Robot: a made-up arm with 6 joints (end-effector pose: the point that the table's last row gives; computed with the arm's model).
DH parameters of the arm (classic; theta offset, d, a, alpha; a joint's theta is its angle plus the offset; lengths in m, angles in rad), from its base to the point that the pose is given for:
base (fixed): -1.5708 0.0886 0 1.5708
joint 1: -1.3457 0 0.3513 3.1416
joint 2: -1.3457 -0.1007 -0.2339 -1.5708
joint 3: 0 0.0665 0.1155 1.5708
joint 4: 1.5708 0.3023 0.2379 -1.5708
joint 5: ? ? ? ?
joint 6: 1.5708 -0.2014 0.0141 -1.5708
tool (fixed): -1.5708 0.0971 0 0
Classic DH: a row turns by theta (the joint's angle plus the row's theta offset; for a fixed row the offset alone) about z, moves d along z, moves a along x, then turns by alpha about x.
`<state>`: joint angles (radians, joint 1 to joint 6).
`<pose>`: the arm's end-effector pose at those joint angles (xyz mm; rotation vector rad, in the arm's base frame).
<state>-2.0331 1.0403 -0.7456 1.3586 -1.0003 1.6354</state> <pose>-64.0 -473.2 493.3 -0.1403 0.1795 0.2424</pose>
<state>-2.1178 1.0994 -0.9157 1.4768 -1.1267 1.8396</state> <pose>-138.3 -563.1 332.8 0.2938 0.1006 0.2028</pose>
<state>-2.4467 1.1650 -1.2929 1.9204 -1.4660 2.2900</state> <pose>-268.6 -538.1 -150.7 1.2404 -0.3415 0.2272</pose>
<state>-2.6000 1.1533 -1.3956 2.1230 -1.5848 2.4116</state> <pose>-266.8 -459.3 -285.8 1.4526 -0.5778 0.2701</pose>
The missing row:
joint 5: 0 0.0149 0.2942 1.5708
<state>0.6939 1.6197 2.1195 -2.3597 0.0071 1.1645</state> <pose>-497.5 -320.0 357.0 -0.1647 1.8562 -1.0425</pose>
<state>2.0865 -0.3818 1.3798 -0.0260 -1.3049 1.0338</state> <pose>-197.0 -398.4 928.5 -1.9593 -1.1387 1.5148</pose>
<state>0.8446 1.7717 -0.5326 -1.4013 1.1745 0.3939</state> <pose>58.5 -218.3 -92.2 -0.1275 0.6206 -0.2047</pose>
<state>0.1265 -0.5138 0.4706 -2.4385 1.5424 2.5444</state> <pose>-211.3 17.2 -341.0 -0.6563 -1.6702 -0.8927</pose>
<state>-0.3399 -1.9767 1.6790 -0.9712 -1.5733 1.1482</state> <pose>-672.4 -200.6 7.6 -2.0180 -0.6619 0.3096</pose>
